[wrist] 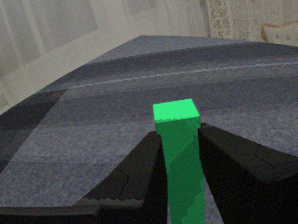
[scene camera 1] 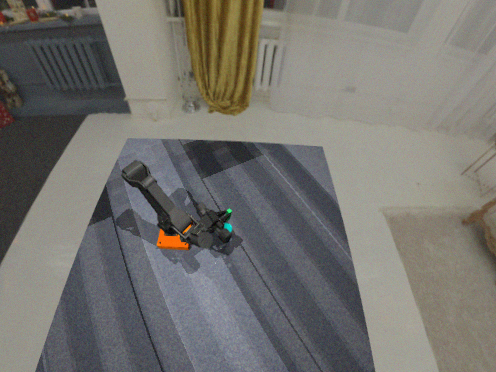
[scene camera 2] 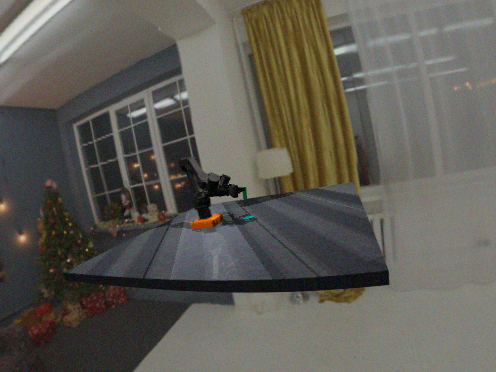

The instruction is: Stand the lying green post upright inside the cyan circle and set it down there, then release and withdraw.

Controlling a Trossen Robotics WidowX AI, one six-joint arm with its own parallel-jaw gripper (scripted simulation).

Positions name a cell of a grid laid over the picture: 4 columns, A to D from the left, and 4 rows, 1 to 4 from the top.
Labels:
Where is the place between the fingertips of my gripper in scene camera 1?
B3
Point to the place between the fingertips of my gripper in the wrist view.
At C3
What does my gripper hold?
A green post.

